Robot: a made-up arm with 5 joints.
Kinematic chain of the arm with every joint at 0, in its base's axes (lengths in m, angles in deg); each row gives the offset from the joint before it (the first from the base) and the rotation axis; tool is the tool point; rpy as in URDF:
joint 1: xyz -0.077 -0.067 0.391 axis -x
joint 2: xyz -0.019 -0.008 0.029 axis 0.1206 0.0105 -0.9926
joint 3: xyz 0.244 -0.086 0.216 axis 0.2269 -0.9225 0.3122
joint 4: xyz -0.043 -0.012 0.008 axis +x
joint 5: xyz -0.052 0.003 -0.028 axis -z
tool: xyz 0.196 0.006 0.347 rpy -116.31 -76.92 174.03
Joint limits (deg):
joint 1: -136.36..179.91
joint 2: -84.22..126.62
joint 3: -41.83..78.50
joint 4: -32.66..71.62
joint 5: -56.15..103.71
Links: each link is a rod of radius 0.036 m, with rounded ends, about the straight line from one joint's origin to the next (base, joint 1, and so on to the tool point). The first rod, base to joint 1, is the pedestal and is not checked.
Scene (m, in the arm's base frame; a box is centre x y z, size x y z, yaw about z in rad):
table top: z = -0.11
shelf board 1: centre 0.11 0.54 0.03 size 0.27 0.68 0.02 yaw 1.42
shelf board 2: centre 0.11 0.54 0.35 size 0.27 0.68 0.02 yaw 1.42
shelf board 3: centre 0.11 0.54 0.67 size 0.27 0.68 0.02 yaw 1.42
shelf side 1: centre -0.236 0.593 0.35 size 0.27 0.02 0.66 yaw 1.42
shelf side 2: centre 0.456 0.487 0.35 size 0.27 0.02 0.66 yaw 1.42
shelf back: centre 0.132 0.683 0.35 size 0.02 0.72 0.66 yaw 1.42
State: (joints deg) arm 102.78 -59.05 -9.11 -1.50 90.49
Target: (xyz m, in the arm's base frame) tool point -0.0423 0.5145 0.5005
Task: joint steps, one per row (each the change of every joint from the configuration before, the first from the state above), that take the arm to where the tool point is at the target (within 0.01 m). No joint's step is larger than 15 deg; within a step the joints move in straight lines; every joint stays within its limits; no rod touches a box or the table.
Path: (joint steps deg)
1: 3.67 -4.20 14.13 3.62 2.20
2: 3.67 -4.19 14.13 3.62 2.21
3: 3.67 -4.19 14.13 3.61 2.20
4: 3.67 -4.20 14.13 3.62 2.20
5: 3.67 -4.20 14.13 3.62 2.21
6: 3.66 -4.19 14.13 3.62 2.20
7: -5.84 14.33 -4.70 -7.00 0.00
8: -5.85 14.34 -4.70 -7.00 0.00
9: -5.84 14.33 -4.69 -7.00 0.00
10: -3.65 9.29 -14.45 -7.55 0.00
11: -3.65 9.28 -14.45 -7.56 0.00
12: -3.64 9.29 -14.45 -7.55 0.00

